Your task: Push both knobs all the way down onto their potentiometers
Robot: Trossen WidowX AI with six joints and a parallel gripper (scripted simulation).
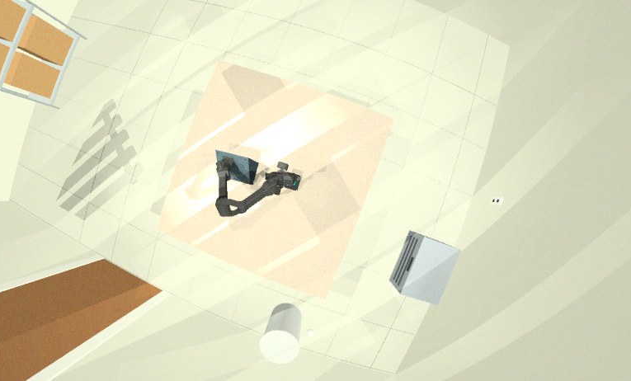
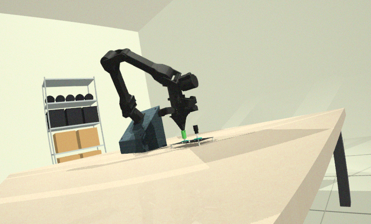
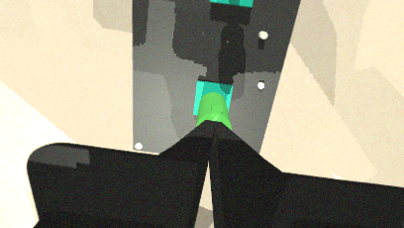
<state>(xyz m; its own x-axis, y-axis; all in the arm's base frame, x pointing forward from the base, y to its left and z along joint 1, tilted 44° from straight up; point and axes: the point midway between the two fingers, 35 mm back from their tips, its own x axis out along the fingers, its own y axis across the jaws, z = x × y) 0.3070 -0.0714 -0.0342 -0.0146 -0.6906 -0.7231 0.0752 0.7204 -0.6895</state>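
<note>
My gripper tip is now 1 cm above the green knob. Round my gripper tip: teal potentiometer 7 cm ahead, 1 cm to the right, 2 cm below.
</note>
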